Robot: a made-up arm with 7 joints.
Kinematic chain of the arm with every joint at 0, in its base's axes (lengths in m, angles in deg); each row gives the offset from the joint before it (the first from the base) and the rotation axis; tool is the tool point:
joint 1: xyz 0 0 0.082 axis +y
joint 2: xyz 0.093 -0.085 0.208 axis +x
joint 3: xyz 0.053 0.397 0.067 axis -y
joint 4: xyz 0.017 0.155 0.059 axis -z
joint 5: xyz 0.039 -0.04 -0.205 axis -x
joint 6: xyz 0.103 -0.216 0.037 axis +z
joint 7: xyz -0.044 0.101 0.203 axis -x
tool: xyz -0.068 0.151 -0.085
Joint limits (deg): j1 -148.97..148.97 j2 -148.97..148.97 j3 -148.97..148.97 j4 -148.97..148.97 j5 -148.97..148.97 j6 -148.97..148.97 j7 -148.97..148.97
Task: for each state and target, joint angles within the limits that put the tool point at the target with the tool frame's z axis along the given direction. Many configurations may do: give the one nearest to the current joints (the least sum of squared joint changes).
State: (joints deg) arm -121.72 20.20 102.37 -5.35 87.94 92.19 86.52
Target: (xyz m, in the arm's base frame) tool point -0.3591 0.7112 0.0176 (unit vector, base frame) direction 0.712 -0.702 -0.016
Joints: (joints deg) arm -102.34 -1.23 92.68 -24.84 106.50 96.11 111.93
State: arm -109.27 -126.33 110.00 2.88 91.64 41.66 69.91
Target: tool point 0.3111 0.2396 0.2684 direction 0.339 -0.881 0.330
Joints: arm -115.93 -77.82 75.51 10.91 99.29 68.36 81.88
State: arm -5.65 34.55 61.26 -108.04 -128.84 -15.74 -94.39
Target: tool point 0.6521 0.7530 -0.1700 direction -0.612 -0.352 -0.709
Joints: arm 55.78 17.11 39.66 -132.03 -119.52 -14.54 -100.35
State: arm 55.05 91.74 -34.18 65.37 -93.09 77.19 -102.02
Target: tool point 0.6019 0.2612 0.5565 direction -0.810 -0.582 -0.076
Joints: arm 88.27 61.55 -30.84 78.22 -84.38 96.57 -76.49
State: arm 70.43 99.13 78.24 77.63 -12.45 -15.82 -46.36
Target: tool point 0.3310 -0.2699 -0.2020 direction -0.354 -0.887 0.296
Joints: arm 104.38 116.56 44.79 104.28 39.04 -53.53 -11.39
